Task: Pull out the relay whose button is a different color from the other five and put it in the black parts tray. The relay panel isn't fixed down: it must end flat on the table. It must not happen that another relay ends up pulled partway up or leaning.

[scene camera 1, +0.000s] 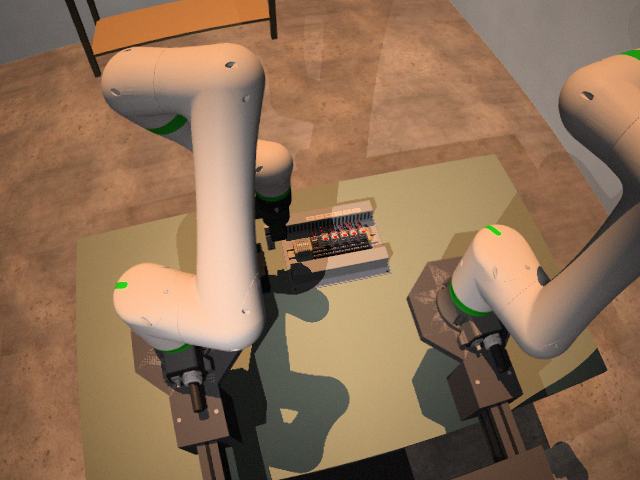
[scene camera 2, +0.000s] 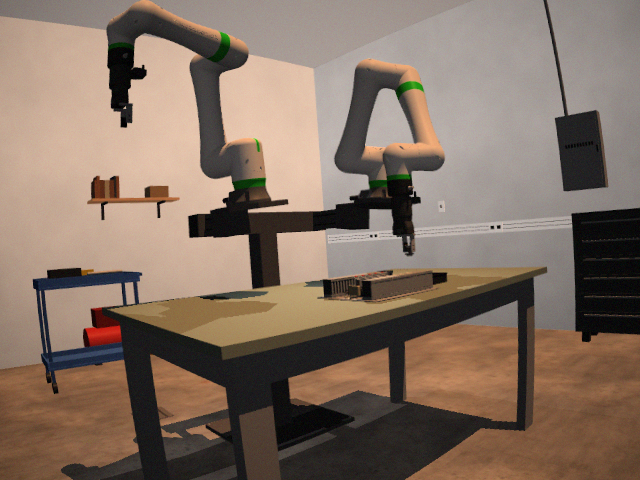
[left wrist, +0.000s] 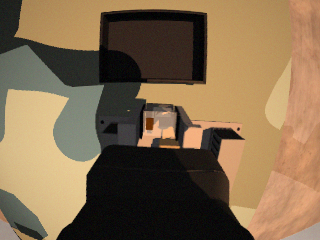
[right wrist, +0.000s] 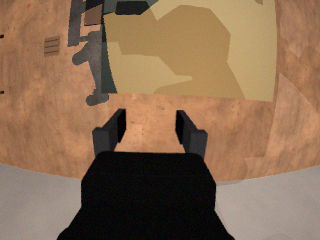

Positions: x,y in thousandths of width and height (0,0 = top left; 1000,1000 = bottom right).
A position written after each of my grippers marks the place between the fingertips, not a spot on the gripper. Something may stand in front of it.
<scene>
I see my left gripper (scene camera 2: 640,524), my right gripper (scene camera 2: 198,261), a relay panel (scene camera 1: 493,555) and a black parts tray (left wrist: 417,202).
The relay panel also shows in scene camera 2 (scene camera 2: 609,599). My left gripper is seen too in the left wrist view (left wrist: 498,481). My right gripper shows as well in the right wrist view (right wrist: 470,498). The right wrist view misses the relay panel: it is out of frame. The right wrist view misses the black parts tray: it is out of frame.
</scene>
